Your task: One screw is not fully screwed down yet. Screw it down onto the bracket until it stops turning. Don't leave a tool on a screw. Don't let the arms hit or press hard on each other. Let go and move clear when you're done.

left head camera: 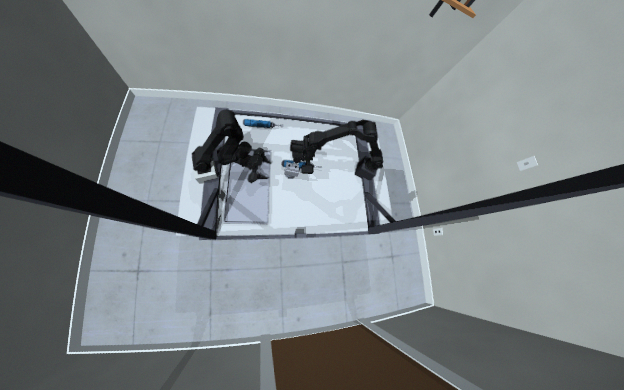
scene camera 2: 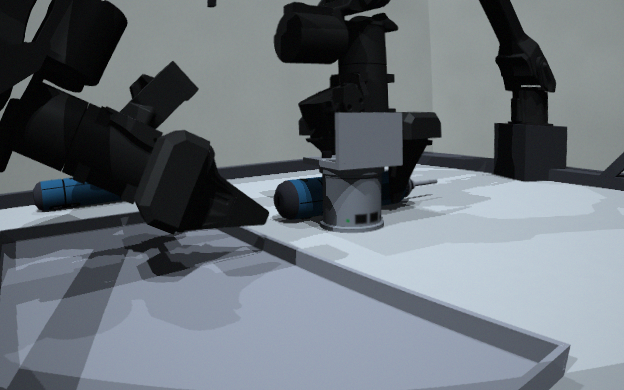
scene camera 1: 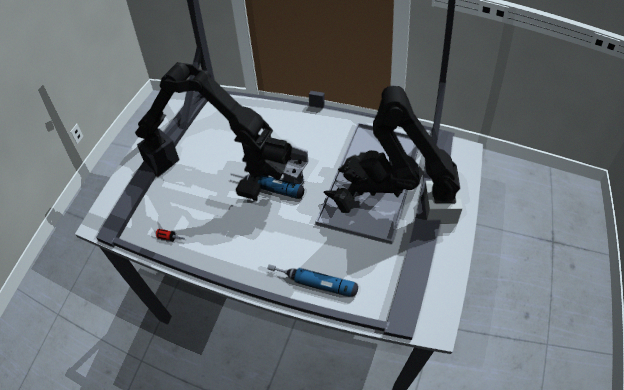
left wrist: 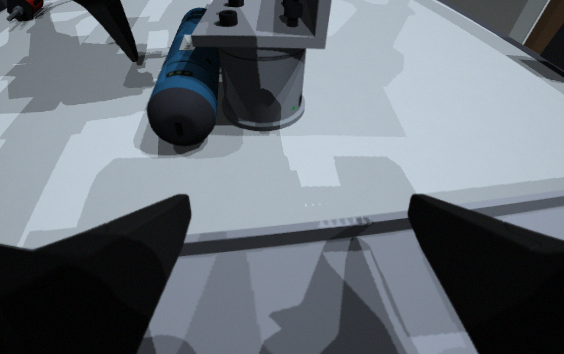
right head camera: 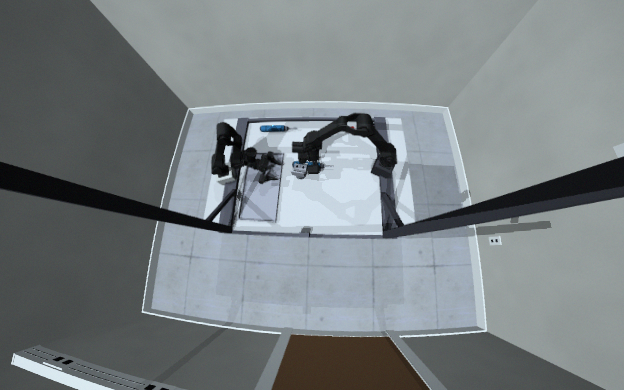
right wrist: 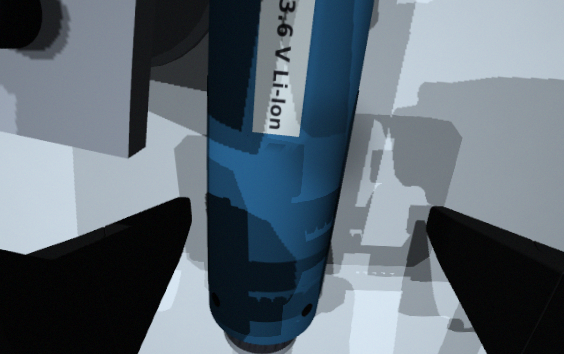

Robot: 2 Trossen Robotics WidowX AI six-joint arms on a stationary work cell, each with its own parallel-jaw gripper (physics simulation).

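Frame: origin at the left arm's base, x back, y right, z up, level; metres.
Where they show: left gripper, fingertip midpoint: point(left head camera: 269, 170) point(scene camera 2: 246, 209) point(scene camera 1: 331, 181) point(left wrist: 300, 205) point(right head camera: 279, 172); right gripper, fingertip midpoint: point(left head camera: 303, 164) point(scene camera 1: 261, 188) point(right head camera: 314, 164) point(right wrist: 311, 213); left arm's base, link origin: point(left head camera: 203, 167) point(scene camera 1: 444, 194) point(right head camera: 223, 171); right arm's base, link origin: point(left head camera: 370, 165) point(scene camera 2: 530, 124) point(scene camera 1: 154, 142) point(right head camera: 386, 162).
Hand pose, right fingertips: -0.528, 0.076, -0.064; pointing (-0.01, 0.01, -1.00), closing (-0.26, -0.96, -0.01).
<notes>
Things, the pixels of their top centre, and the offset from my right fingertips, as dx, dy, dz.
- grey cylinder, top centre: point(left wrist: 262, 17) point(scene camera 2: 351, 160) point(scene camera 1: 292, 165) +0.094, +0.038, +0.055
- dark screw, top centre: point(left wrist: 227, 12) +0.102, +0.015, +0.063
- blue power driver, top centre: point(right wrist: 268, 243) point(left wrist: 194, 19) point(scene camera 2: 369, 171) point(scene camera 1: 264, 178) point(left head camera: 303, 163) point(right head camera: 312, 163) +0.013, +0.011, +0.034
- second blue driver, top centre: point(scene camera 2: 112, 172) point(scene camera 1: 311, 275) point(left head camera: 263, 121) point(right head camera: 277, 126) +0.163, -0.306, +0.032
- small red screwdriver, top centre: point(scene camera 1: 169, 233) -0.256, -0.181, +0.021
The grey bracket point(scene camera 2: 369, 140) point(left wrist: 260, 41) point(right wrist: 75, 100) sits on a grey cylinder point(scene camera 2: 352, 202) point(left wrist: 265, 85). In the left wrist view one dark screw point(left wrist: 228, 17) sits low on it; another screw point(left wrist: 292, 11) stands higher, with shank showing below its head. A blue power driver point(scene camera 1: 282, 187) point(left wrist: 185, 75) point(right wrist: 280, 175) lies on the table beside the cylinder. My right gripper point(right wrist: 311, 213) is open, with its fingers on either side of that driver's body. My left gripper point(scene camera 1: 334, 181) point(left wrist: 300, 205) is open and empty, low over the tray's edge, apart from the bracket.
A second blue driver point(left head camera: 257, 123) point(right head camera: 273, 128) point(scene camera 1: 322, 282) with a socket-like tip lies near the table edge. A small red screwdriver point(scene camera 1: 165, 234) lies at the left in scene camera 1. The shallow grey tray point(scene camera 1: 355, 234) point(scene camera 2: 430, 297) lies under my left gripper.
</notes>
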